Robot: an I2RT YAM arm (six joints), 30 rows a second.
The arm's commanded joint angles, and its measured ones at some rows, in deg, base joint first. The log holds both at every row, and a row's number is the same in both.
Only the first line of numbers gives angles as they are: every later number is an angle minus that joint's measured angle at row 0.
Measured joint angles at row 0:
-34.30 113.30 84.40 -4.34 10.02 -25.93
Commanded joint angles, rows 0 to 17:
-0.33 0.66 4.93 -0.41 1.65 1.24
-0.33 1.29 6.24 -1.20 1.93 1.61
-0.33 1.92 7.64 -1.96 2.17 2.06
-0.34 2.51 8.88 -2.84 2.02 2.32
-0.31 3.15 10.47 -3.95 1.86 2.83
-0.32 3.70 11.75 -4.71 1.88 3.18
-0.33 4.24 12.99 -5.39 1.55 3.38
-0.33 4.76 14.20 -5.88 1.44 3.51
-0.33 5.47 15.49 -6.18 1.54 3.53
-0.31 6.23 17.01 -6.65 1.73 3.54
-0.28 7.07 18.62 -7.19 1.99 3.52
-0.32 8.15 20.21 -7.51 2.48 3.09
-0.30 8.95 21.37 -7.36 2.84 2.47
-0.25 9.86 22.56 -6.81 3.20 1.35
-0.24 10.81 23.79 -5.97 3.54 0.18
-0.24 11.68 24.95 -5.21 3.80 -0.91
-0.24 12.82 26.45 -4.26 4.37 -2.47
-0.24 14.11 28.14 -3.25 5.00 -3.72
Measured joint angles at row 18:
0.00 11.99 24.39 -6.01 2.60 -0.07
